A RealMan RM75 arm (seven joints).
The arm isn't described. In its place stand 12 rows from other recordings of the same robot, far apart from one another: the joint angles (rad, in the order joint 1, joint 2, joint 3, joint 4, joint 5, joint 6, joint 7), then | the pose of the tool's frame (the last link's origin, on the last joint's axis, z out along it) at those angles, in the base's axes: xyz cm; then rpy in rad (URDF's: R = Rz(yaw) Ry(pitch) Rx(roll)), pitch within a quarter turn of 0, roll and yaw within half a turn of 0.
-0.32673 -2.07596 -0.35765 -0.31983 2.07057 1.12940 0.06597 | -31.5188 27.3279 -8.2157 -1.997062 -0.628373 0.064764
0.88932 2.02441 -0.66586 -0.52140 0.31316 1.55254 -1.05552 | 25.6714 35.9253 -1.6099 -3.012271 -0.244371 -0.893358
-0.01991 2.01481 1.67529 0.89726 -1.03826 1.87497 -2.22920 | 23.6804 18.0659 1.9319 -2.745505 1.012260 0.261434
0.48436 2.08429 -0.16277 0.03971 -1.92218 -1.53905 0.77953 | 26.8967 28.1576 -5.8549 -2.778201 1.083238 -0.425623
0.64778 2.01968 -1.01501 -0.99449 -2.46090 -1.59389 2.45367 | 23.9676 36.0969 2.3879 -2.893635 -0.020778 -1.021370
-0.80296 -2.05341 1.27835 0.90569 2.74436 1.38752 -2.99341 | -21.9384 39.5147 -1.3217 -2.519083 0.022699 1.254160
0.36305 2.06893 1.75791 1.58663 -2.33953 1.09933 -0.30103 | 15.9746 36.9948 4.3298 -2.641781 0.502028 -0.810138
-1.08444 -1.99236 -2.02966 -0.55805 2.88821 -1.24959 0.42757 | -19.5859 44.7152 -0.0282 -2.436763 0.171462 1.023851
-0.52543 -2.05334 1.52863 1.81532 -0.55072 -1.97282 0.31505 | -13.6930 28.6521 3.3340 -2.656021 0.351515 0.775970
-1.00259 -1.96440 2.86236 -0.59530 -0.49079 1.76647 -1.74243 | -18.6211 41.1149 7.3712 3.036300 -0.732575 0.790263
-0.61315 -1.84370 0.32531 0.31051 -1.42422 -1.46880 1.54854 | -28.9089 38.6641 11.2963 -3.034360 -1.113668 0.864911
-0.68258 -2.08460 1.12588 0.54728 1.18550 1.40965 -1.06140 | -13.9982 38.1023 -1.0474 -2.660838 -0.913864 -0.149811
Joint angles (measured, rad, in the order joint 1, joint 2, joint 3, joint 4, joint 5, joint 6, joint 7), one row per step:
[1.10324 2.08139 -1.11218 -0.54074 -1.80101 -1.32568 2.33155]
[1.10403 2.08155 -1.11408 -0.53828 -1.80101 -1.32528 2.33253]
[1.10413 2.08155 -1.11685 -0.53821 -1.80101 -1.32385 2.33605]
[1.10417 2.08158 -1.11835 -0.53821 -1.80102 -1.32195 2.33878]
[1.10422 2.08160 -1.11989 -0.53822 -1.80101 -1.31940 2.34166]
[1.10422 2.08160 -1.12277 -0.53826 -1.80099 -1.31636 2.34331]
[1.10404 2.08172 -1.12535 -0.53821 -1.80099 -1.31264 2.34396]
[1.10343 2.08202 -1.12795 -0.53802 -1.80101 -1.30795 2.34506]
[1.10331 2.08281 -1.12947 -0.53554 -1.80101 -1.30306 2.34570]
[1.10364 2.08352 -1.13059 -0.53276 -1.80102 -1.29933 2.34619]
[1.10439 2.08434 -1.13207 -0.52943 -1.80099 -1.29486 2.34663]
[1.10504 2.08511 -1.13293 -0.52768 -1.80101 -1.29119 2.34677]
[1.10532 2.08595 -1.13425 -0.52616 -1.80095 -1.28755 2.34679]
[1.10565 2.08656 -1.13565 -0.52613 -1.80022 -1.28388 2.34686]
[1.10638 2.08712 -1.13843 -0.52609 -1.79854 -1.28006 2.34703]
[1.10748 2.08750 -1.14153 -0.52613 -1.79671 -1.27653 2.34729]
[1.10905 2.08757 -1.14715 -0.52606 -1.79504 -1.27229 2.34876]
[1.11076 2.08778 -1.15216 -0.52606 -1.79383 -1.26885 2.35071]
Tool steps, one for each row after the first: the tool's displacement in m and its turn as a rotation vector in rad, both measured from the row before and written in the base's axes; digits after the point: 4 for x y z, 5 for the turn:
[0.0002 -0.0003 -0.0006 -0.00236 -0.00188 -0.00127]
[0.0001 -0.0001 -0.0004 -0.00117 -0.00216 -0.00240]
[0.0001 0.0001 -0.0002 0.00009 -0.00121 -0.00248]
[0.0001 0.0002 -0.0002 0.00063 -0.00125 -0.00283]
[0.0001 0.0002 -0.0004 0.00107 -0.00236 -0.00125]
[0.0002 0.0002 -0.0004 0.00204 -0.00218 -0.00097]
[0.0004 0.0003 -0.0005 0.00252 -0.00220 -0.00227]
[0.0006 0.0002 -0.0008 0.00154 -0.00161 -0.00376]
[0.0004 0.0001 -0.0008 0.00058 -0.00135 -0.00316]
[0.0004 0.0001 -0.0009 0.00073 -0.00172 -0.00323]
[0.0001 0.0001 -0.0006 0.00131 -0.00095 -0.00180]
[0.0002 0.0001 -0.0007 0.00122 -0.00116 -0.00165]
[-0.0002 0.0002 -0.0004 0.00225 -0.00037 -0.00061]
[-0.0004 0.0002 -0.0005 0.00183 -0.00055 0.00009]
[-0.0006 0.0002 -0.0004 0.00161 -0.00069 0.00067]
[-0.0006 0.0001 -0.0007 0.00107 -0.00294 0.00095]
[-0.0006 0.0000 -0.0006 0.00032 -0.00275 0.00081]

